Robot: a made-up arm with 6 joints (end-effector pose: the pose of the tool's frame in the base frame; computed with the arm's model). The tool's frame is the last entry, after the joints.
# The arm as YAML. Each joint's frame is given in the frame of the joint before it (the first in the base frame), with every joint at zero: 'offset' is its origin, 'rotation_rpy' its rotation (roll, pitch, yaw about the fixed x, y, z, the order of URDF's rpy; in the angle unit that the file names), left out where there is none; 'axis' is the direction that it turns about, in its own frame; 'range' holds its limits. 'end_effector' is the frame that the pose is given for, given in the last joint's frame.
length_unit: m
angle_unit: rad
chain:
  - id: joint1
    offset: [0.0, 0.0, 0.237]
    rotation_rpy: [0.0, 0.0, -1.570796]
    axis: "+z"
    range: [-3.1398, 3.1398]
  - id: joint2
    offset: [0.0, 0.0, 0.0]
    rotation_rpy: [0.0, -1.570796, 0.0]
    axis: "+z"
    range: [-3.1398, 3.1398]
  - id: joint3
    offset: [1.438, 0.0, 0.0]
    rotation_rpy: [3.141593, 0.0, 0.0]
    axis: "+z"
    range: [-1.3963, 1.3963]
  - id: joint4
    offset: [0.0, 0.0, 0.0]
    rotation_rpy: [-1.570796, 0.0, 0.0]
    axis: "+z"
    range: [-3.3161, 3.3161]
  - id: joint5
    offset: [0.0, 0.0, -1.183]
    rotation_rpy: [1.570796, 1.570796, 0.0]
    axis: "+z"
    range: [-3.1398, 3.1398]
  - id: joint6
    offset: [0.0, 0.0, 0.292]
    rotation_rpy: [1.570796, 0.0, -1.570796]
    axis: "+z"
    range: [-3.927, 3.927]
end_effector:
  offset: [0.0, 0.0, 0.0]
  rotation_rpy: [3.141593, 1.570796, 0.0]
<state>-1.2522 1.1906 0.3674 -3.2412 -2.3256 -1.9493</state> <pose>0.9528 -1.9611 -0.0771 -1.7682 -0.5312 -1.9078</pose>
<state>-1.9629 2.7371 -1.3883 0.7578 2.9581 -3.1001</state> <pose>-0.0980 0.3180 -0.2111 -0.7481 1.6736 0.0379</pose>
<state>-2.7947 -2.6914 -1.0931 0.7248 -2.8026 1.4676</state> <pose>0.7267 0.4952 0.1195 1.3907 1.2351 -1.8310</pose>
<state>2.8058 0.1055 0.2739 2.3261 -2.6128 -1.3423</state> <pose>-1.2764 0.2335 2.0749 0.5240 -0.1805 0.0984</pose>
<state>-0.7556 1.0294 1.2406 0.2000 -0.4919 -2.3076</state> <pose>1.5338 -1.8382 1.2828 2.0536 -0.7471 -0.7849</pose>
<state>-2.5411 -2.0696 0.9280 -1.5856 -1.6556 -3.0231</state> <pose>1.9757 1.3478 0.0078 1.4455 -0.8143 -0.8326</pose>
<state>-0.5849 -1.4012 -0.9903 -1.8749 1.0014 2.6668</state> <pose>-0.1365 0.1952 0.6968 -0.4591 0.4590 -1.4657</pose>
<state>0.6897 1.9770 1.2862 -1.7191 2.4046 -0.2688</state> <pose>1.5530 1.3369 -1.3075 0.6184 -1.2158 -1.1500</pose>
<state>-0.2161 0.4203 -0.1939 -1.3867 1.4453 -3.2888</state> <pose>1.3444 -0.3498 0.6335 -1.6062 1.5448 -1.0121</pose>
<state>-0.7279 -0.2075 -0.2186 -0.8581 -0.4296 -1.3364</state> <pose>0.5331 -0.7308 1.4101 2.2482 -0.2879 -0.5321</pose>
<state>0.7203 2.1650 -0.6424 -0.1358 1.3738 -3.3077</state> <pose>0.2367 -0.1772 -0.9188 2.0779 0.4451 -1.7230</pose>
